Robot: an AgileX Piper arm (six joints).
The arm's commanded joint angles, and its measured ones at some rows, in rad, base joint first. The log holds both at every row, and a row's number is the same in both.
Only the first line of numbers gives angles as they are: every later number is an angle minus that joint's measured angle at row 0.
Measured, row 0:
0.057 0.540 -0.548 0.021 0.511 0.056
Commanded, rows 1 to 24:
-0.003 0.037 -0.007 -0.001 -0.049 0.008
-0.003 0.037 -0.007 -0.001 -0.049 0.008
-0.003 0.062 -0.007 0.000 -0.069 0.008
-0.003 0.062 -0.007 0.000 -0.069 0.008
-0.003 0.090 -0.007 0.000 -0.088 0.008
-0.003 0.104 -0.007 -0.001 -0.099 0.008
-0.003 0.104 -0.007 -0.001 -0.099 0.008
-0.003 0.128 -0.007 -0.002 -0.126 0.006
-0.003 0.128 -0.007 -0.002 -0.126 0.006
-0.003 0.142 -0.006 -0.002 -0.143 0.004
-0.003 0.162 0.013 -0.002 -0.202 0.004
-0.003 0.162 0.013 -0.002 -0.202 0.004
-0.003 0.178 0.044 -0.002 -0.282 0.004
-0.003 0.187 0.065 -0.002 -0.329 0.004
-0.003 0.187 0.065 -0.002 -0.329 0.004
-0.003 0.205 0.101 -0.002 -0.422 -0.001
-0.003 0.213 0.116 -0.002 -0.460 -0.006
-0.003 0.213 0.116 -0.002 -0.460 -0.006
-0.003 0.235 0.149 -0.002 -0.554 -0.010
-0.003 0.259 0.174 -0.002 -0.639 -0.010
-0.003 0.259 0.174 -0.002 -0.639 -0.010
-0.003 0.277 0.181 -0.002 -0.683 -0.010
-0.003 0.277 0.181 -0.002 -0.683 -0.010
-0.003 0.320 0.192 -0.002 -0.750 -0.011
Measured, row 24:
0.000 0.276 0.176 0.000 -0.628 -0.005
